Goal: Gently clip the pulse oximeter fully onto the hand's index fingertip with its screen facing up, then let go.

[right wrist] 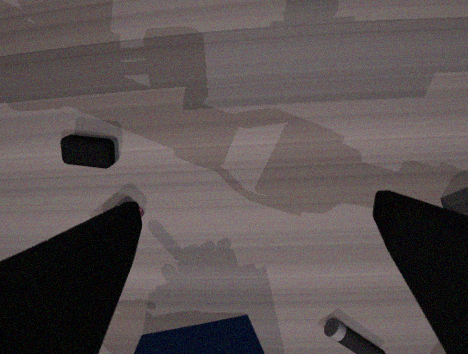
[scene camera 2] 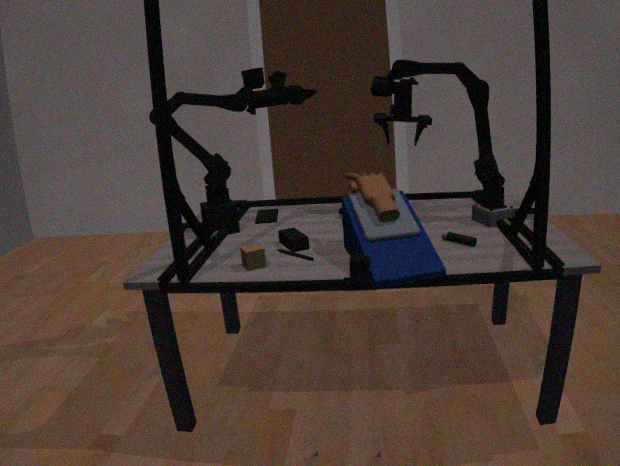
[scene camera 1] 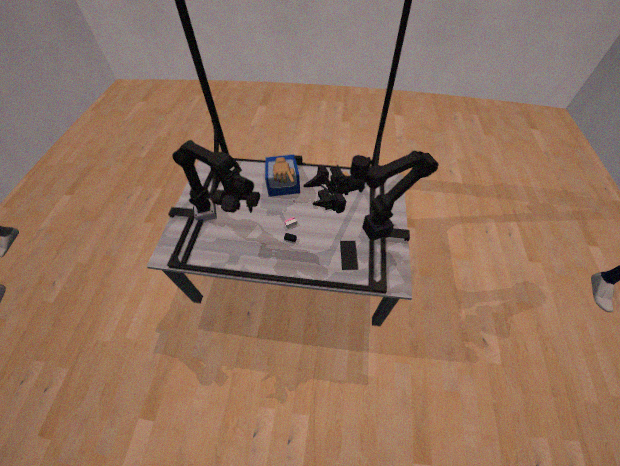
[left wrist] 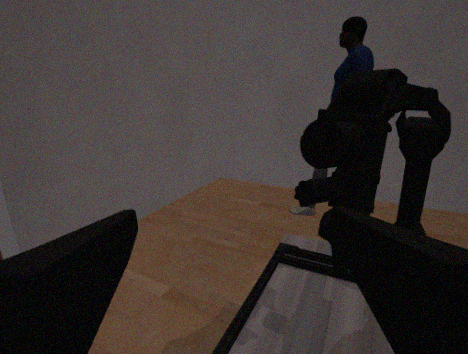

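Where they show: left gripper, between the fingertips: (scene camera 2: 310,91) (scene camera 1: 308,194) (left wrist: 235,218); right gripper, between the fingertips: (right wrist: 257,208) (scene camera 2: 401,145) (scene camera 1: 241,211) (left wrist: 340,261); left arm's base, origin of its link: (scene camera 2: 217,203) (scene camera 1: 379,220); right arm's base, origin of its link: (scene camera 2: 493,206) (scene camera 1: 203,207).
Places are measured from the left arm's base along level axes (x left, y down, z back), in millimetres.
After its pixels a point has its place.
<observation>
The pulse oximeter (scene camera 1: 290,221) {x -195, y 64, z -373 mm}, small, pink and white, lies on the table in scene camera 1; in the right wrist view a finger hides nearly all of it, leaving a pink bit (right wrist: 142,212) {x -207, y 86, z -401 mm}. The tan hand (scene camera 1: 281,170) {x -385, y -96, z -342 mm} (scene camera 2: 379,194) {x -469, y -63, z -318 mm} rests on a grey pad on a blue wedge (scene camera 1: 283,191) {x -393, y 62, z -343 mm} (scene camera 2: 408,265) {x -655, y 60, z -279 mm}, one digit standing apart from the curled others. My right gripper (scene camera 2: 401,144) {x -177, y -135, z -583 mm} (right wrist: 257,208) {x -177, y -135, z -583 mm} is open and empty, pointing down, high above the table behind the hand in scene camera 2. My left gripper (scene camera 1: 310,194) {x 0, y -325, z -350 mm} (left wrist: 235,218) {x 0, y -325, z -350 mm} is open and empty, raised and pointing sideways.
A black block (scene camera 1: 290,237) {x -106, y 64, z -405 mm} (right wrist: 88,151) {x -114, y 63, z -411 mm} lies near the oximeter. A dark flat panel (scene camera 1: 348,255) {x 73, y 87, z -186 mm} (scene camera 2: 266,215) {x 62, y 87, z -177 mm}, a black box (scene camera 2: 293,239) {x -322, y 60, z -130 mm}, a thin pen (scene camera 2: 295,254) {x -363, y 88, z -118 mm} and a wooden cube (scene camera 2: 253,257) {x -392, y 62, z 5 mm} lie on the table. A dark cylinder (scene camera 2: 459,239) {x -541, y 79, z -526 mm} (right wrist: 357,342) {x -517, y 72, z -539 mm} lies beside the wedge.
</observation>
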